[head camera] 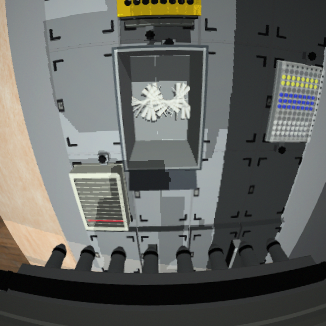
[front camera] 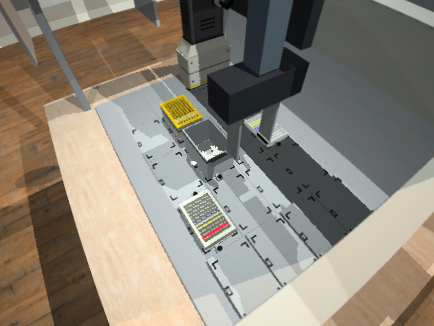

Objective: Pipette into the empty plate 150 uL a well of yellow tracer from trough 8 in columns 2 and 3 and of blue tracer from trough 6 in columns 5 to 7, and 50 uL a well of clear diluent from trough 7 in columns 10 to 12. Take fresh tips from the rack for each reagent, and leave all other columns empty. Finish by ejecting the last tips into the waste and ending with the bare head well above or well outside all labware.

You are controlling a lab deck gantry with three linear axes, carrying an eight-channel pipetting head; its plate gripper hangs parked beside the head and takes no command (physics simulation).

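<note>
The pipetting head [front camera: 204, 62] is raised high above the deck. Its eight dark nozzles [head camera: 151, 257] are bare in the head view. The plate [front camera: 281, 135] [head camera: 274, 100] at the right has two yellow columns, three blue columns and several pale columns near its lower end in the head view. The waste bin [front camera: 199, 131] [head camera: 162, 154] holds a heap of white tips [head camera: 160, 101]. The trough rack [front camera: 186, 225] [head camera: 77, 200] shows red, yellow and blue lines in the front view. The yellow tip rack [front camera: 181, 109] [head camera: 160, 9] stands beyond the bin. The parked gripper [front camera: 251, 151] hangs with its paddles apart, holding nothing.
The gripper's black block [front camera: 257, 90] and column [front camera: 267, 37] stand right of the head and partly hide the plate in the front view. Black corner brackets mark places on the deck. A wooden ledge [front camera: 85, 200] runs along its left side.
</note>
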